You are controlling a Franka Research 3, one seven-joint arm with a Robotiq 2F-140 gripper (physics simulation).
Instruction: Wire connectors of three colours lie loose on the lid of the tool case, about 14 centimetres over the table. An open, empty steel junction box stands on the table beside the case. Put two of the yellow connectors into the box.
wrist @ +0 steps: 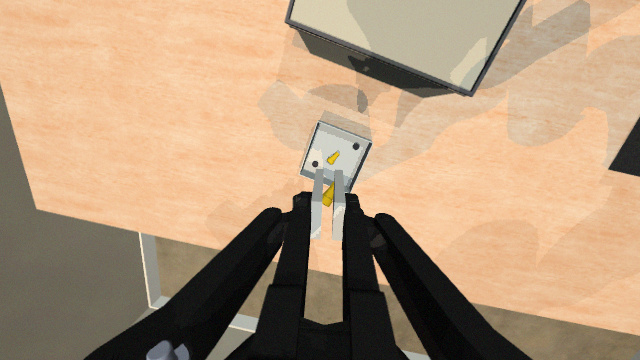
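Note:
My gripper (328,183) is shut on a yellow connector (328,195), which sits tilted between the two pale fingertips. The gripper is over the near edge of the open steel junction box (327,176), with the fingertips covering part of that edge. Another yellow connector (333,157) lies on the floor of the box, between two dark round holes. The tool case (415,35) is beyond the box at the top, with part of its lid showing. How high the held connector is over the box is hard to tell.
The wooden table (150,125) carries the box and the case; its near edge runs across the lower part of the view. A dark object (629,152) shows at the right edge. A pale frame (150,270) stands below the table's edge at lower left.

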